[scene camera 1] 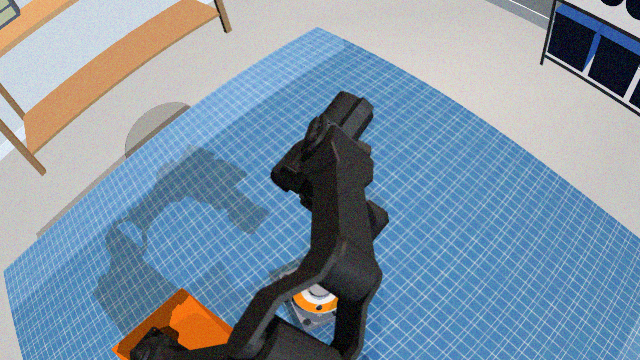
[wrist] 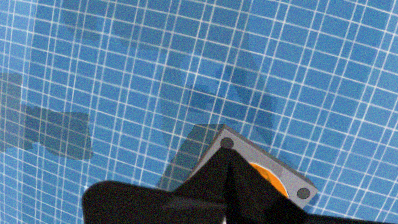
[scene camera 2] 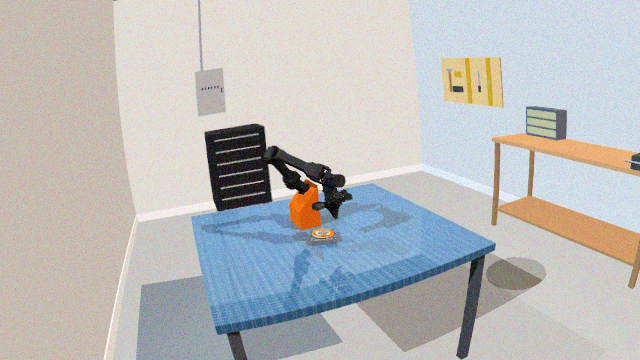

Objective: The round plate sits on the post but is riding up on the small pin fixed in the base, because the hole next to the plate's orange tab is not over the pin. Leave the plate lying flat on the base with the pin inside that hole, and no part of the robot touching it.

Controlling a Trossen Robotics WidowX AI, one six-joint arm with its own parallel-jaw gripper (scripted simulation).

Note:
My gripper (scene camera 1: 336, 217) is shut and holds nothing. Further things: a grey square base (scene camera 1: 309, 321).
My gripper also shows in the wrist view (wrist: 225, 155). The grey square base shows as well in the wrist view (wrist: 300, 189).

